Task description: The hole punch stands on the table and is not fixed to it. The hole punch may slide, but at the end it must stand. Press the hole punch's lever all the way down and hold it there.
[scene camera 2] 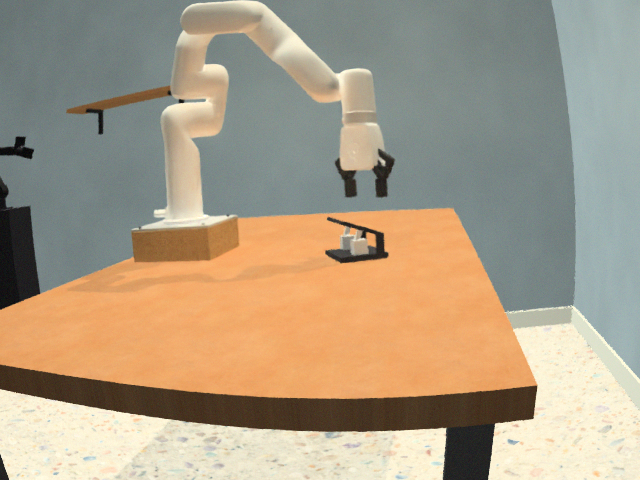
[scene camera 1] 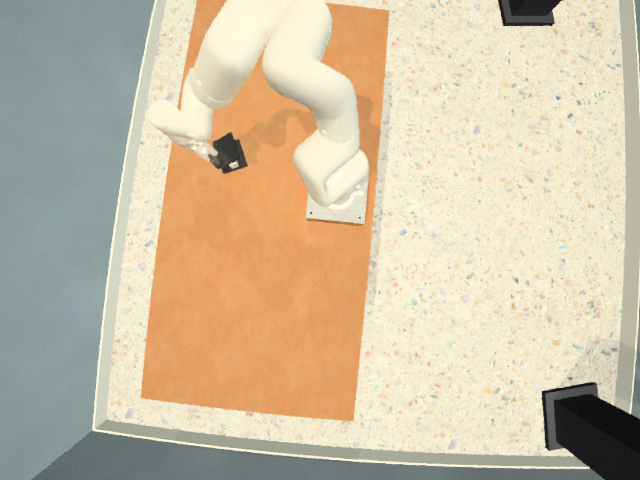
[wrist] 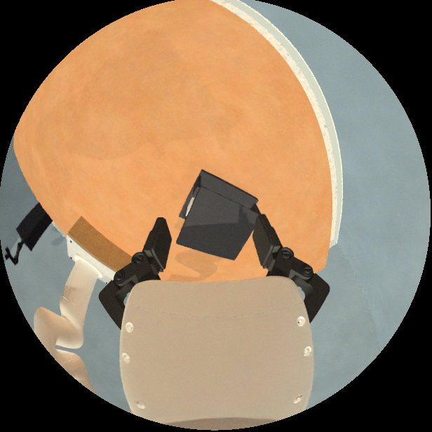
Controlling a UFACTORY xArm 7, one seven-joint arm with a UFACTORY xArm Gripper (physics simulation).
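Where they show: gripper, fingertip midpoint: [scene camera 2: 366, 197] [scene camera 1: 211, 157]; arm's base at its link origin: [scene camera 2: 186, 221].
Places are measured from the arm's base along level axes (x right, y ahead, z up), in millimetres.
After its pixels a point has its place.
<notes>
The black hole punch [scene camera 1: 230, 149] {x 213, y 393, z -6 mm} [scene camera 2: 359, 246] {x 269, y 419, z -54 mm} [wrist: 229, 187] stands upright on the orange table [scene camera 1: 248, 310] {x -421, y 396, z -83 mm} [scene camera 2: 258, 330] {x 738, y 248, z -83 mm} [wrist: 125, 75]. Its flat black lever [scene camera 2: 354, 225] {x 273, y 411, z -10 mm} [wrist: 215, 225] is raised, sloping up from the hinge post to its free end in scene camera 2's view. White blocks show beneath it. My gripper [scene camera 1: 215, 159] {x 167, y 448, z 39 mm} [scene camera 2: 366, 189] {x 167, y 448, z 39 mm} [wrist: 211, 226] is open and empty, fingers pointing down. It hangs above the punch with a visible gap to the lever. In the wrist view the lever appears between the two fingers, nearer the right one, which overlaps the punch's hinge-side edge.
The arm's base sits on a wooden block [scene camera 2: 170, 245] {x 118, y -20, z -44 mm} [wrist: 102, 245] beyond the punch's free-lever side. The table's edge [scene camera 2: 496, 279] lies past the hinge side. A wall shelf [scene camera 2: 124, 99] and a black stand [scene camera 2: 18, 253] are away from the table.
</notes>
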